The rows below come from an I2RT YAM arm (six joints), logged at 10 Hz.
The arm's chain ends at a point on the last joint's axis. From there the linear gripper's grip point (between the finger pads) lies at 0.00 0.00 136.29 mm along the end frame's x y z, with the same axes.
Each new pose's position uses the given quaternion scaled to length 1; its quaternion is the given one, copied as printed.
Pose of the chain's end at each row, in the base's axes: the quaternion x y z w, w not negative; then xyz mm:
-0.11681 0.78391 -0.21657 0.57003 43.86 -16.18 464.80
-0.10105 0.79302 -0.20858 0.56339 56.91 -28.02 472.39
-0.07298 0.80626 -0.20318 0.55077 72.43 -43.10 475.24
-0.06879 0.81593 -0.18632 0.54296 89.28 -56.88 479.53
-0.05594 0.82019 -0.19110 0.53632 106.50 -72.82 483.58
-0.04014 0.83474 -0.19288 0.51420 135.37 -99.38 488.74
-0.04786 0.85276 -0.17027 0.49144 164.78 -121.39 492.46
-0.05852 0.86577 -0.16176 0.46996 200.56 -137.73 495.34
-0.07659 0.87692 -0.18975 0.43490 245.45 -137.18 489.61
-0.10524 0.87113 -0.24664 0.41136 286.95 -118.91 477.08
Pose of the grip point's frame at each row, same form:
-0.11681 0.78391 -0.21657 0.57003 172.56 -44.31 429.87
-0.10105 0.79302 -0.20858 0.56339 184.44 -57.59 434.48
-0.07298 0.80626 -0.20318 0.55077 197.51 -76.80 432.89
-0.06879 0.81593 -0.18632 0.54296 213.53 -88.14 433.06
-0.05594 0.82019 -0.19110 0.53632 229.32 -107.37 435.65
-0.04014 0.83474 -0.19288 0.51420 254.48 -137.64 434.66
-0.04786 0.85276 -0.17027 0.49144 281.23 -154.56 429.90
-0.05852 0.86577 -0.16176 0.46996 314.05 -168.41 426.38
-0.07659 0.87692 -0.18975 0.43490 353.37 -173.46 414.69
-0.10524 0.87113 -0.24664 0.41136 391.70 -165.68 403.50

